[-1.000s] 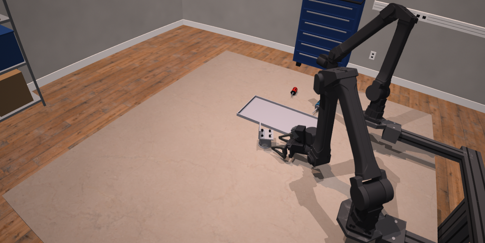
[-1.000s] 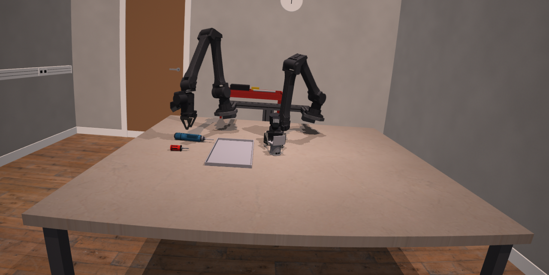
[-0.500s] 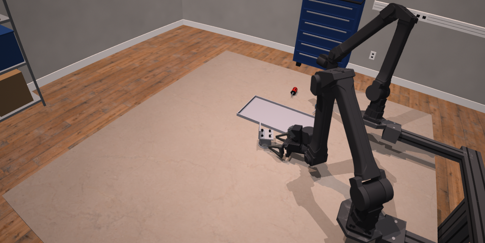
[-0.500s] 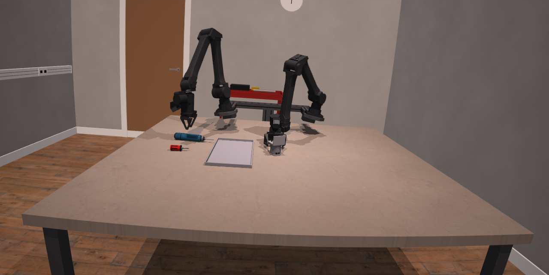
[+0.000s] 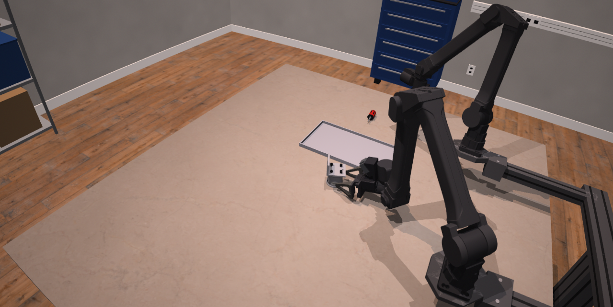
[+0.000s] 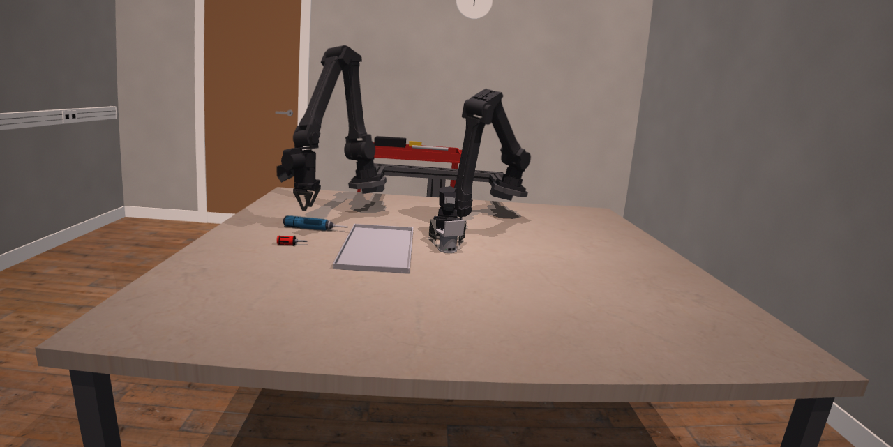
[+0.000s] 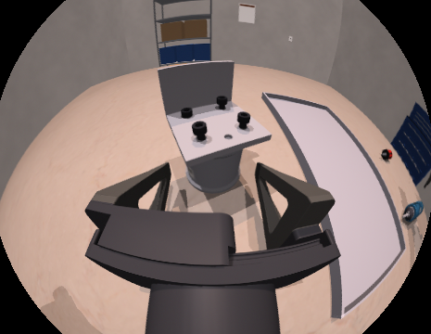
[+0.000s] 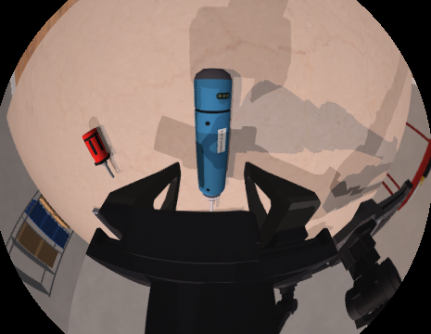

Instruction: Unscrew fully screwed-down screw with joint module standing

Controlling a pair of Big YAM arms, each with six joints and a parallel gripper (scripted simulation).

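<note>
My left hand is 3 cm short of the joint module. Round my left hand: flat grey tray: 23 cm to the right, 3 cm below, 3 cm ahead; red-handled screwdriver: 52 cm to the right, 3 cm ahead, 2 cm below; grey l-shaped bracket: 4 cm above, 3 cm ahead.
</note>
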